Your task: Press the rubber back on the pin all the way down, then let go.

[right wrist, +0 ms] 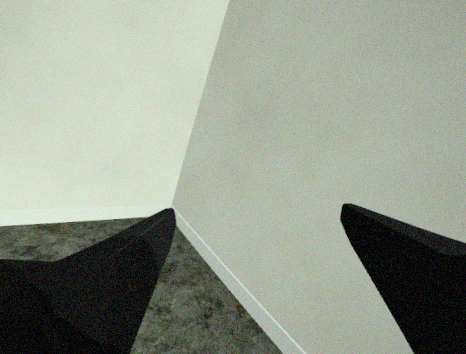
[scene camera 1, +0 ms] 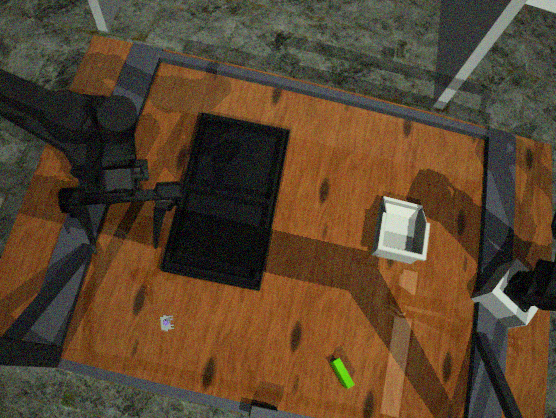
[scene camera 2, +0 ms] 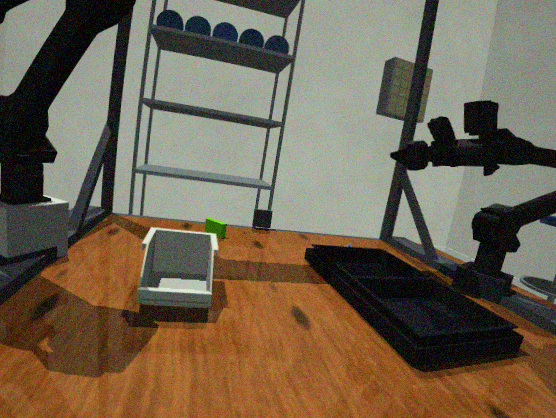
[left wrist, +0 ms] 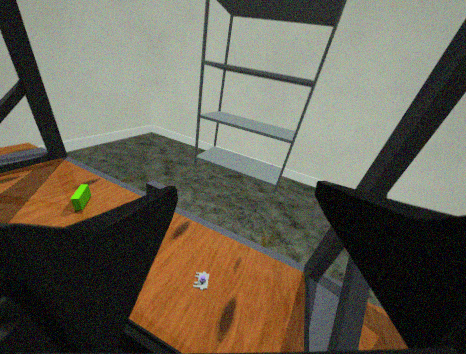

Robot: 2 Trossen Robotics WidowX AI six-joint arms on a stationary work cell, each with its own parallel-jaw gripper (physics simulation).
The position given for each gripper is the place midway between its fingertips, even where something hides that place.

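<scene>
A white bin [scene camera 1: 401,233] is in the scene, and so is a black two-compartment tray [scene camera 1: 220,232], [scene camera 2: 426,322]. The left gripper [scene camera 1: 126,251], [scene camera 2: 401,153], [left wrist: 245,190] is open and holds nothing. The right gripper [right wrist: 257,214] is open as well, and the right gripper holds nothing.
</scene>
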